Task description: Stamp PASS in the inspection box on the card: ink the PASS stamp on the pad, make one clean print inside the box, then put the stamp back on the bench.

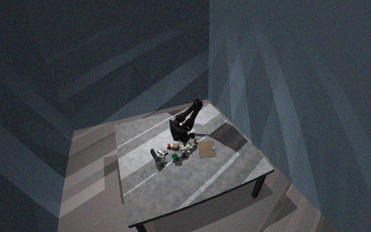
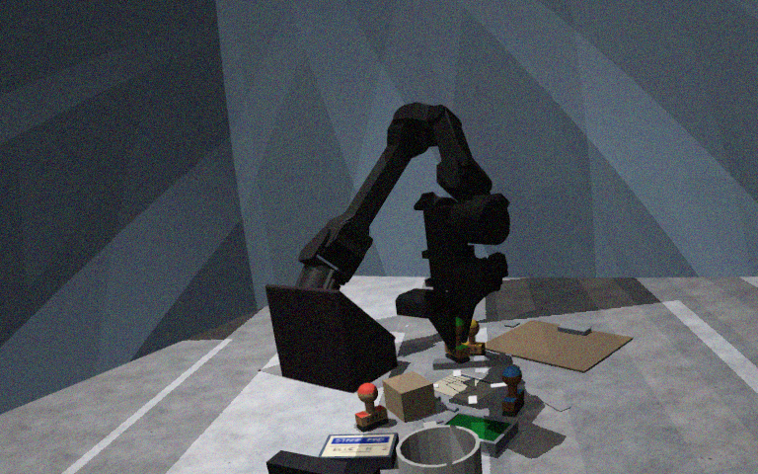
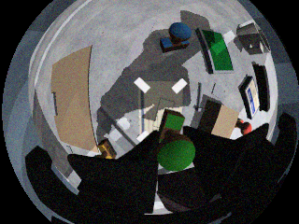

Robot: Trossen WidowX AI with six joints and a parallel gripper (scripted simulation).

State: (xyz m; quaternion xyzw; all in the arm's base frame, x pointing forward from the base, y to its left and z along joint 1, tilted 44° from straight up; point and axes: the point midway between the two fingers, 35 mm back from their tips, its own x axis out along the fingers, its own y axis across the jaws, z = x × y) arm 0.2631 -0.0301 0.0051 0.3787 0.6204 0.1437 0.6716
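Right now the card is 70 mm below my gripper tip. Round my gripper tip: wooden cube: 80 mm to the right, 50 mm below, 50 mm behind; then grey bar: 90 mm to the left, 60 mm below, 10 mm behind; then green-knobbed stamp: right at my gripper tip.
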